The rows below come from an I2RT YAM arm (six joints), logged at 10 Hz.
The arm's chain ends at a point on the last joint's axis. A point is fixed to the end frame.
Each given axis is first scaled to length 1.
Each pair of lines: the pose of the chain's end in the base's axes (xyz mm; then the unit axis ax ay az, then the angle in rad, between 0 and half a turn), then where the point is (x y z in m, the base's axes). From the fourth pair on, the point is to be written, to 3 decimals.
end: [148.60 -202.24 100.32 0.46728 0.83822 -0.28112 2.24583]
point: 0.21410 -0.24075 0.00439
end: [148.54 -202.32 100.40 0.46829 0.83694 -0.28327 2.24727]
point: 0.21374 -0.24131 0.00446
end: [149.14 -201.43 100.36 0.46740 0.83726 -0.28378 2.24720]
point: 0.21428 -0.24047 0.00441
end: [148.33 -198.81 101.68 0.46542 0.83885 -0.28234 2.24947]
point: 0.213 -0.237 0.005
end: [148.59 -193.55 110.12 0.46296 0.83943 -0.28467 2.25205]
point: 0.213 -0.232 0.014
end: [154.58 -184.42 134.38 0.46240 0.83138 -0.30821 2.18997]
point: 0.223 -0.230 0.043
